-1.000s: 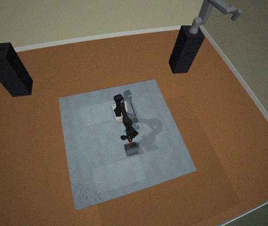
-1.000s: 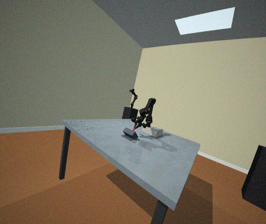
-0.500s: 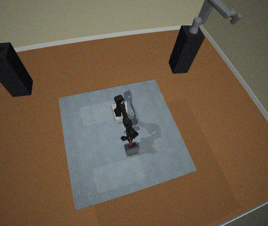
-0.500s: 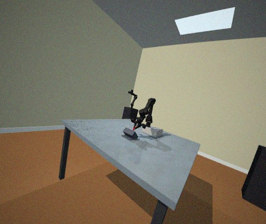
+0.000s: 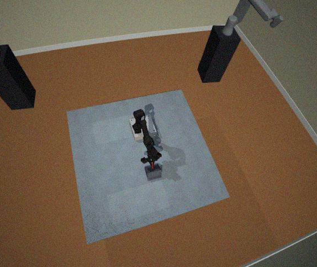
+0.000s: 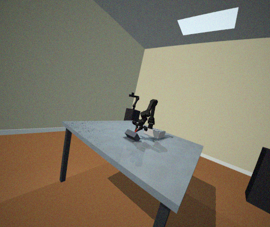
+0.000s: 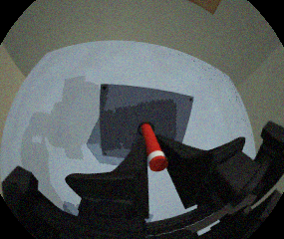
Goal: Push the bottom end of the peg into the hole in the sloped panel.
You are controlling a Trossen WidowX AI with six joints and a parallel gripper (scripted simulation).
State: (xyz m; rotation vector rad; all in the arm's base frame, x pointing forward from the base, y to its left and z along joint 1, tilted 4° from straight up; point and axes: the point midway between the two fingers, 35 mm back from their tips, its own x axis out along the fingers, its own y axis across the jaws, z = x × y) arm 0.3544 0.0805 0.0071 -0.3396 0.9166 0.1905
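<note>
My gripper tip is 40 mm short of the grey sloped panel and 40 mm above it. The rest, counted from my gripper tip: red peg: 10 mm behind, 10 mm above.
</note>
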